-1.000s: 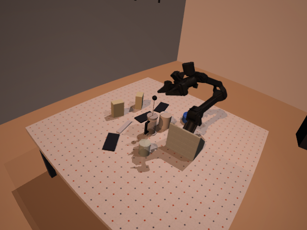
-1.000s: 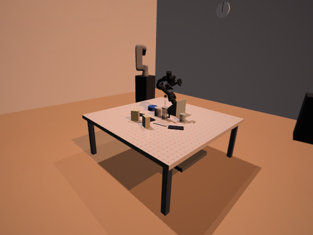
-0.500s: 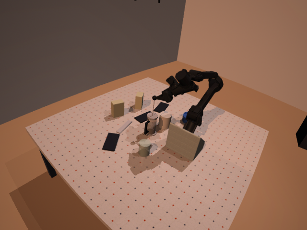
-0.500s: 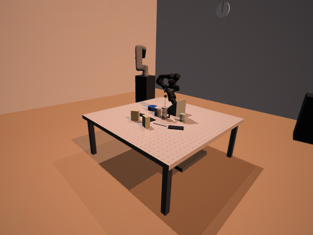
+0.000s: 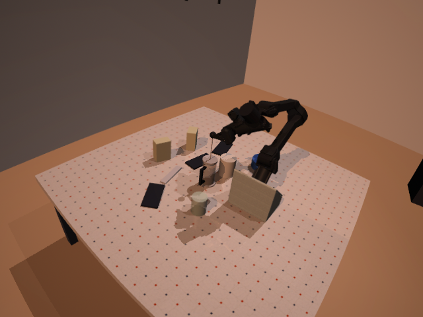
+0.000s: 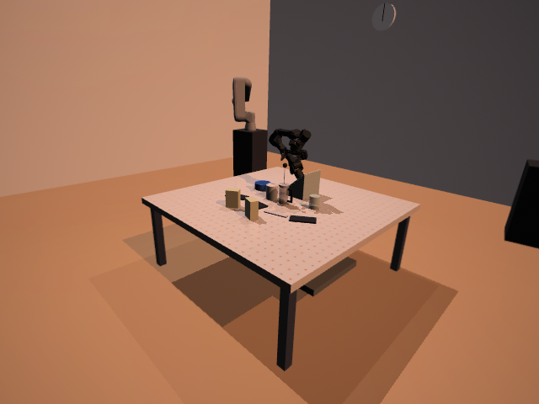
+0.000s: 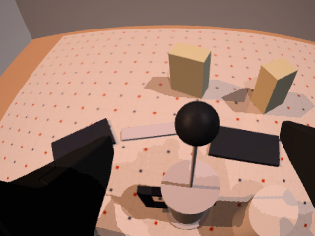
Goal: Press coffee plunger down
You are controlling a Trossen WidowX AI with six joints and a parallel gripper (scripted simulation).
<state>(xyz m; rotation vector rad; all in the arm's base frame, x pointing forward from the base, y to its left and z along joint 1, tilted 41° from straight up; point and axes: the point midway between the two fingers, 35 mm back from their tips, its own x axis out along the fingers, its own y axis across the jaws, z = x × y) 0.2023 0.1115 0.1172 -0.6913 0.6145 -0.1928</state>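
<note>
The coffee press is 20 mm ahead of my gripper tip, 10 mm to the left of it and 150 mm below it. Round my gripper tip: grey strip: 190 mm ahead, 60 mm to the left, 270 mm below; then blue disc: 150 mm behind, 290 mm to the right, 250 mm below.
</note>
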